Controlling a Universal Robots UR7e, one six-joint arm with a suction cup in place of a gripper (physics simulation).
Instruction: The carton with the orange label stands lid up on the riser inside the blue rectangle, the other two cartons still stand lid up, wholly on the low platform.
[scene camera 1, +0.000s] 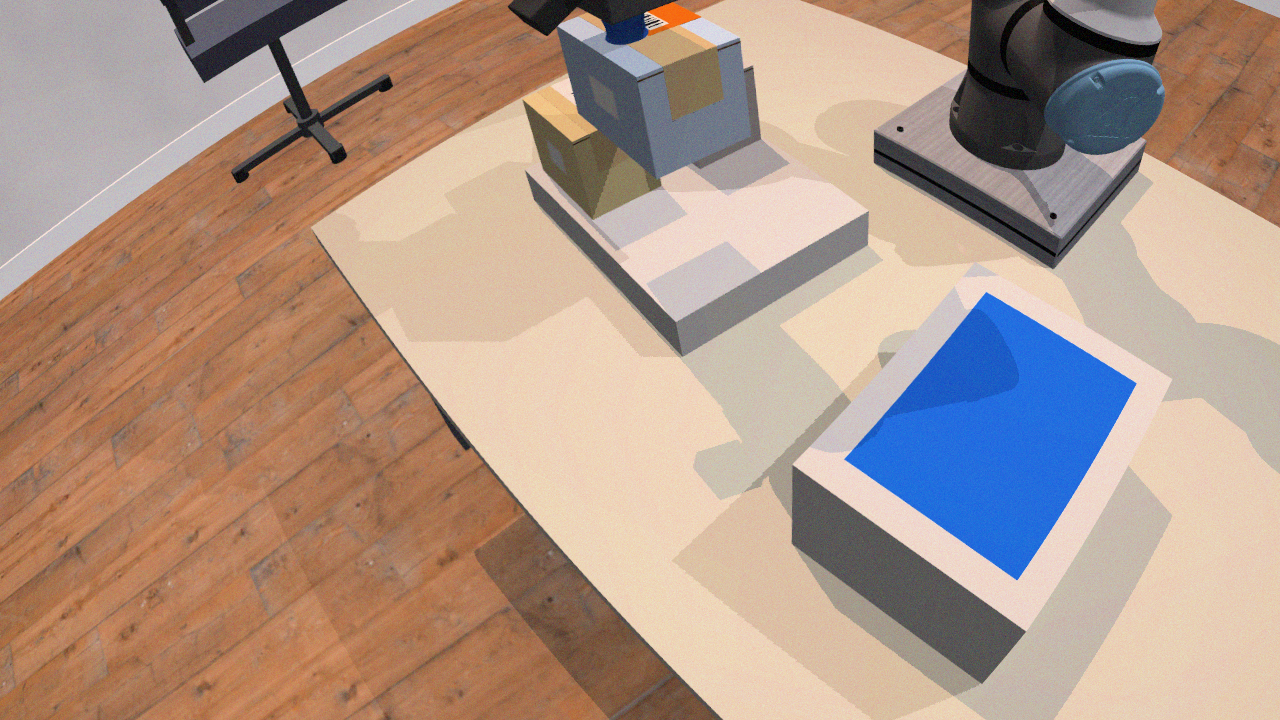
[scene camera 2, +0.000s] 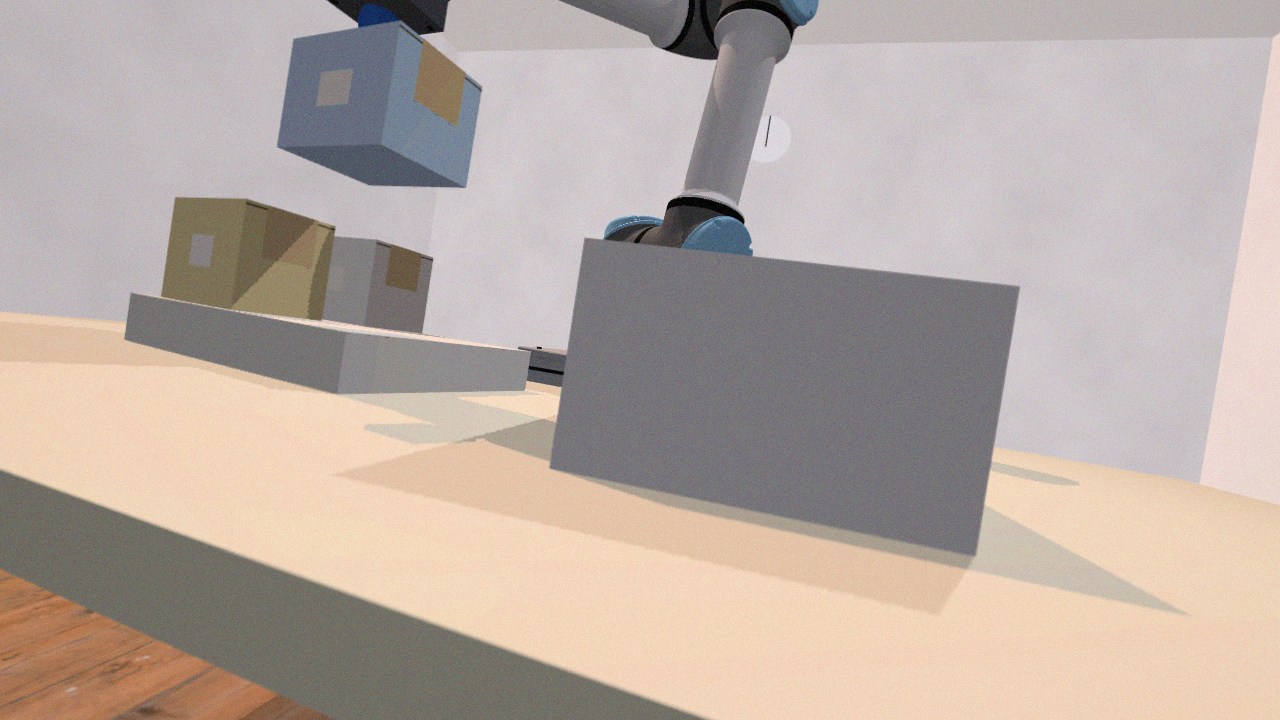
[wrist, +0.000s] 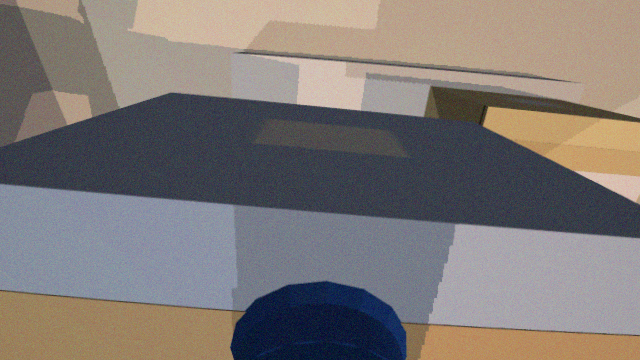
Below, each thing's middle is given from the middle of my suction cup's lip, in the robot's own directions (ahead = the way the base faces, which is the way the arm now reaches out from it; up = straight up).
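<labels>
My suction cup is 2 cm past the carton with orange label (scene camera 2: 379, 104) and 6 cm above it. Counted from my suction cup: low platform (scene camera 1: 711, 247), 9 cm to the right, 7 cm behind, 28 cm below; riser (scene camera 2: 865, 400), 36 cm to the left, 6 cm behind, 25 cm below.
</labels>
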